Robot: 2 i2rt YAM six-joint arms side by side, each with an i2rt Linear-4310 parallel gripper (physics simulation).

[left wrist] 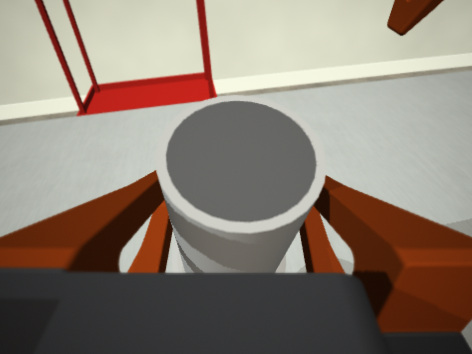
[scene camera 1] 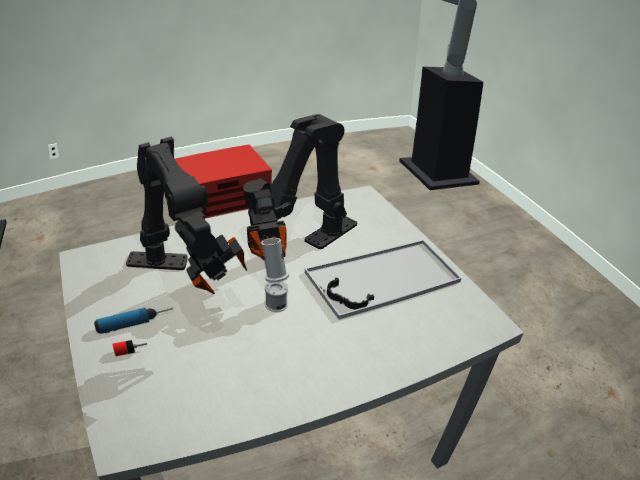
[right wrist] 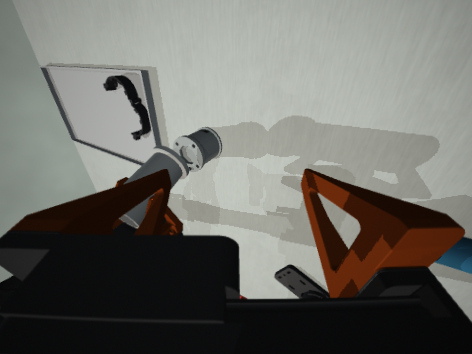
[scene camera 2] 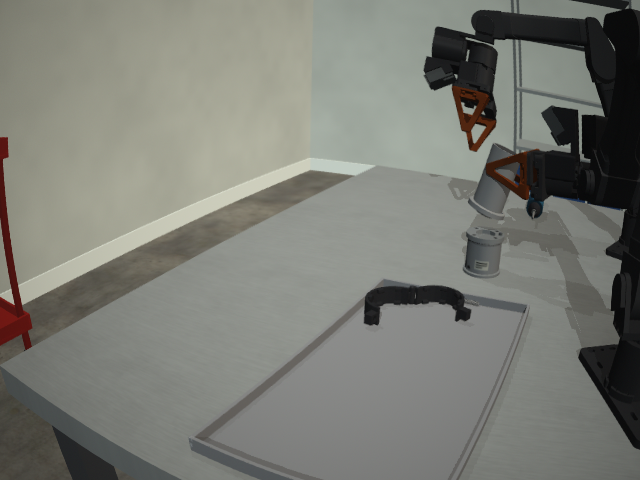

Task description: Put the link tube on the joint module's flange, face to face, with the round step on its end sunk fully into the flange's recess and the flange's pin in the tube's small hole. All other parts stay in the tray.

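Where they show: left gripper, fingertip midpoint: [left wrist: 236, 175] [scene camera 1: 274, 256] [scene camera 2: 491, 166]; right gripper, fingertip midpoint: [left wrist: 447, 63] [scene camera 1: 229, 281] [right wrist: 236, 176] [scene camera 2: 469, 141]; left arm's base, link origin: [scene camera 1: 331, 232] [scene camera 2: 626, 394]; right arm's base, link origin: [scene camera 1: 156, 261] [right wrist: 317, 296].
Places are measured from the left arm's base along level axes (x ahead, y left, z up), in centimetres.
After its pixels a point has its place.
The grey link tube [scene camera 1: 275, 267] {x 11.6, y -39.6, z 13.8 cm} [scene camera 2: 490, 193] {x 11.2, y -35.7, z 12.7 cm} [right wrist: 161, 170] is held in the air just above the joint module, flanged end down. In scene camera 2 it is tilted, its open top leaning to the right, with a gap below it. My left gripper [scene camera 2: 492, 169] {x 10.4, y -38.7, z 16.0 cm} [left wrist: 236, 175] {x 10.4, y -38.7, z 16.0 cm} is shut on the tube's upper part. The joint module [scene camera 1: 276, 298] {x 12.6, y -40.3, z 4.6 cm} [scene camera 2: 483, 255] {x 11.5, y -35.4, z 3.5 cm} [right wrist: 207, 143] {x 11.2, y -41.0, z 3.4 cm} stands upright on the table, its flange and recess facing up. The tube's small hole and end step are hidden; the pin is too small to tell. My right gripper [scene camera 1: 229, 281] {x 10.2, y -54.4, z 17.1 cm} [scene camera 2: 471, 139] {x 10.2, y -54.4, z 17.1 cm} [right wrist: 236, 176] {x 10.2, y -54.4, z 17.1 cm} is open and empty, off to one side.
The tray [scene camera 1: 399, 298] {x 35.2, y -14.6, z 1.3 cm} [scene camera 2: 286, 364] {x 37.8, y -8.5, z 1.5 cm} [right wrist: 152, 107] {x 21.0, y -28.8, z 0.6 cm} holds a black curved part [scene camera 1: 355, 304] {x 27.9, y -25.8, z 2.2 cm} [scene camera 2: 398, 294] {x 25.2, y -26.0, z 1.7 cm} [right wrist: 136, 101] {x 23.3, y -26.5, z 1.6 cm} at its end near the module. A blue tool [scene camera 1: 124, 320] {x -11.1, y -75.6, z 3.3 cm} and a red tool [scene camera 1: 123, 347] {x -3.3, y -81.8, z 3.0 cm} lie at the left in scene camera 1.
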